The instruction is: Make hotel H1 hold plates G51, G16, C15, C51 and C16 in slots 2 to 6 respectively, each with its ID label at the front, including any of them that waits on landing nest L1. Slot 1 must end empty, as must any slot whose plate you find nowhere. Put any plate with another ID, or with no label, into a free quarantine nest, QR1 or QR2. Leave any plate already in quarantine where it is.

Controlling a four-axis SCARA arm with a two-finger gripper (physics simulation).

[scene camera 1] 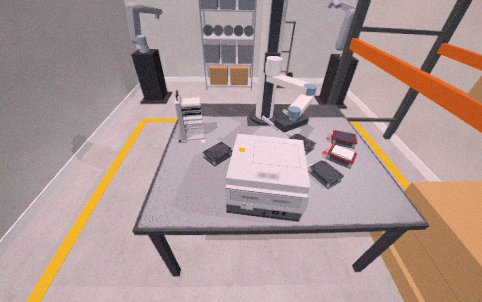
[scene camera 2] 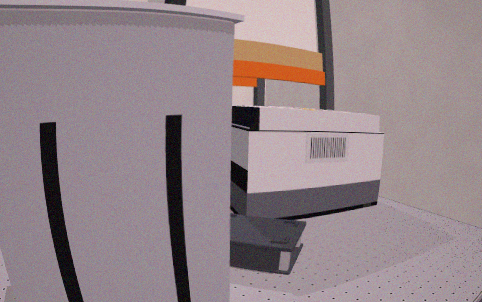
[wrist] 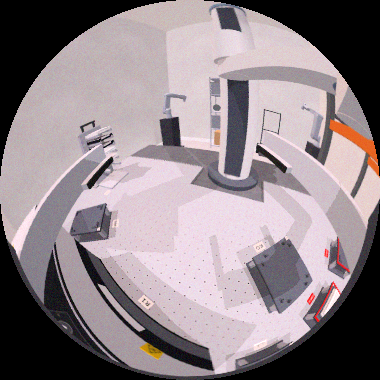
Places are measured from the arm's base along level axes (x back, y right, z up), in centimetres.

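Pixels of known places: gripper, fingertip midpoint: [scene camera 1: 273, 113] [wrist: 183, 138]; arm's base at its link origin: [wrist: 232, 173].
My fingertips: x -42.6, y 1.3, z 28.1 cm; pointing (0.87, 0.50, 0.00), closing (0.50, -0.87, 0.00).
Note:
For each thing: its top centre in the pictures, then the offset to it from my fingertips. "spot": a spot on its surface instead.
- Landing nest L1 at its top centre: [scene camera 1: 326, 170] dz -21.4, dx -28.7, dy -30.8 cm
- white plate at its top centre: [scene camera 1: 343, 151] dz -20.4, dx -12.8, dy -47.1 cm
- white reader box at its top centre: [scene camera 2: 294, 107] [scene camera 1: 268, 156] dz -2.6, dx -37.2, dy +7.4 cm
- dark nest at its top centre: [scene camera 2: 252, 225] [wrist: 84, 217] [scene camera 1: 217, 149] dz -21.2, dx -10.0, dy +35.3 cm
- Dark nest RG at its top centre: [wrist: 289, 270] [scene camera 1: 301, 140] dz -20.8, dx +0.3, dy -22.8 cm
- large grey panel at a spot on its surface: [scene camera 2: 115, 150] spot: dz -4.1, dx +13.4, dy +63.6 cm
Hotel H1 [scene camera 1: 182, 122] [wrist: 85, 138] stands at the table's back left with several white and dark layers in it; their IDs are too small to read. My gripper [scene camera 1: 274, 114] [wrist: 183, 138] is open and empty, above the table by the arm's column, to the right of the hotel. Landing nest L1 [scene camera 1: 326, 173] [wrist: 262, 355] is dark, and no plate shows on it in scene camera 1. Two red-edged quarantine nests are at the right: the front one holds a white plate [scene camera 1: 342, 152] [wrist: 330, 303]; the rear one [scene camera 1: 344, 137] [wrist: 338, 257] shows a dark top.
A white reader box [scene camera 1: 270, 170] [scene camera 2: 315, 160] stands at the table's middle front. A dark nest [scene camera 1: 217, 152] [scene camera 2: 265, 245] [wrist: 90, 220] is left of it. Dark nest RG [scene camera 1: 304, 143] [wrist: 282, 275] lies behind it, to the right. A large grey panel [scene camera 2: 115, 150] hides the left of scene camera 2.

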